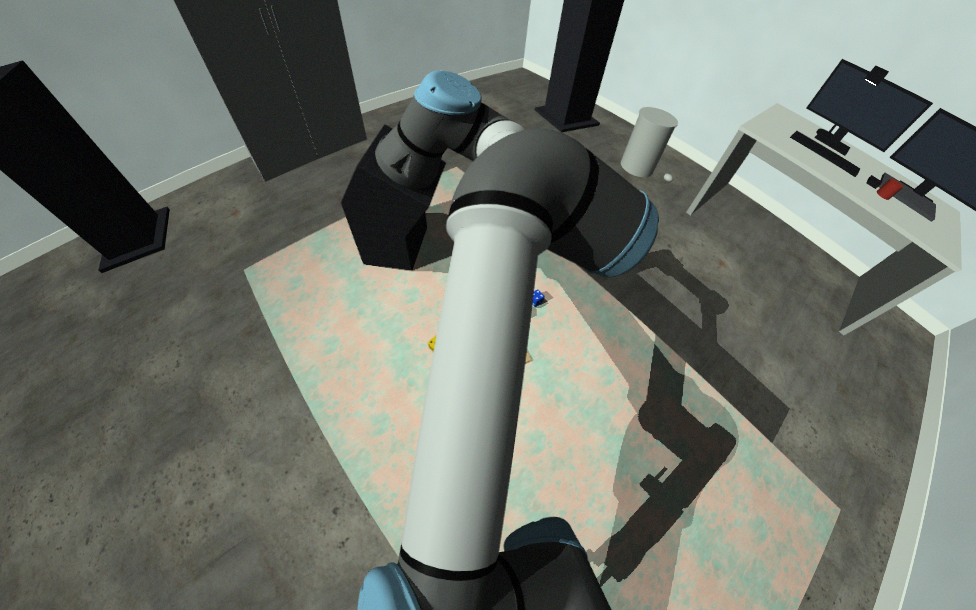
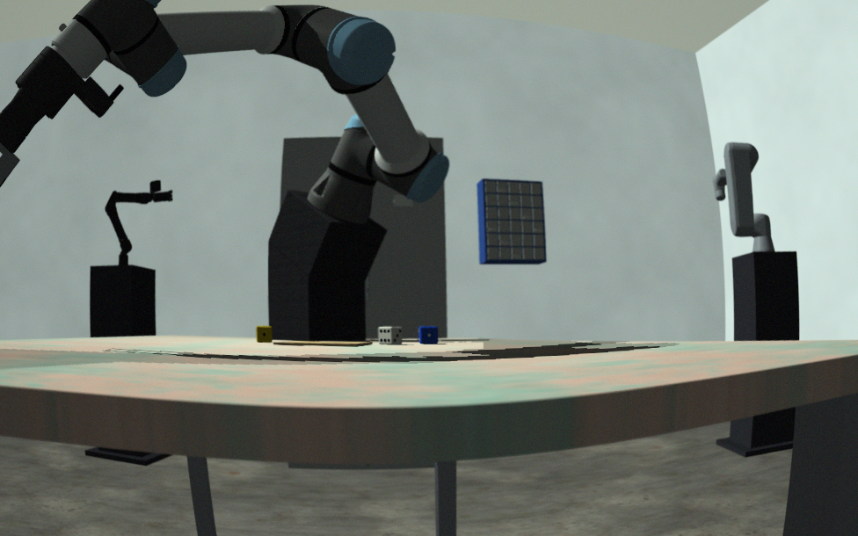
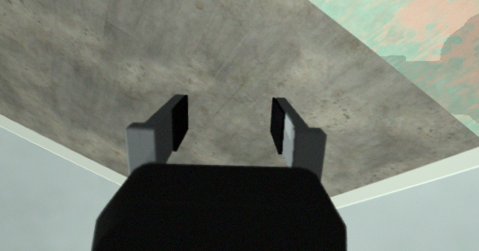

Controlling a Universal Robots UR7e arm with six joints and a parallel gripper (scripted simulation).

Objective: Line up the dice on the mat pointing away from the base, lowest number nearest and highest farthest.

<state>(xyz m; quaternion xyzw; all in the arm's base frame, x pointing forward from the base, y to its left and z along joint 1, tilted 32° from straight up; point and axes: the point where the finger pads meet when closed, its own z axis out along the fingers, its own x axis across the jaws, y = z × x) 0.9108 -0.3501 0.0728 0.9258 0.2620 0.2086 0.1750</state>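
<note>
My gripper is now 600 mm past the yellow die, 200 mm to the right of it and 170 mm above it. From my hand the other things lie so: white die (590 mm behind, 440 mm to the left, 170 mm below); then blue die (610 mm behind, 500 mm to the left, 170 mm below); then tan mat (540 mm behind, 330 mm to the left, 190 mm below).
</note>
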